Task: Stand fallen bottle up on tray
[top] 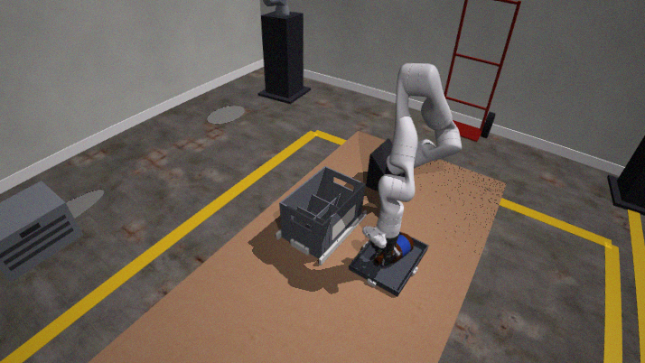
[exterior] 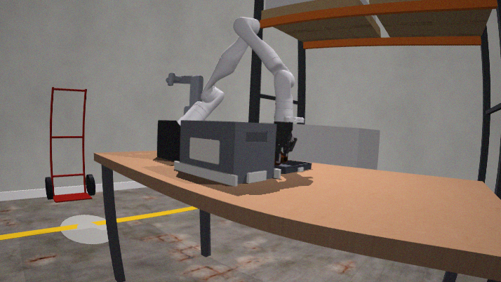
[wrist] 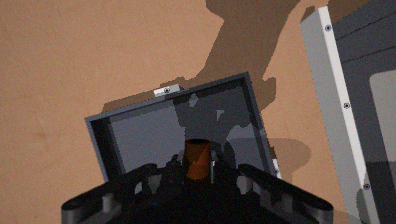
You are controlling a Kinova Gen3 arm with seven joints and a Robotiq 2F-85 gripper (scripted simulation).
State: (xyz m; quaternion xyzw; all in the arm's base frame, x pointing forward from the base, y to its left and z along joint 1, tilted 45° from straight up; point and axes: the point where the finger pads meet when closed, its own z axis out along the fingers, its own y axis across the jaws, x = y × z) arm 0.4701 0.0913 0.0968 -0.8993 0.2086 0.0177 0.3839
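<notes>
The brown bottle is 50 mm behind my hand and 20 mm to the left of it. From my hand the other things lie so: grey crate 270 mm to the right, 70 mm behind, 40 mm above; then dark tray 40 mm behind, 30 mm below, 20 mm to the left.
</notes>
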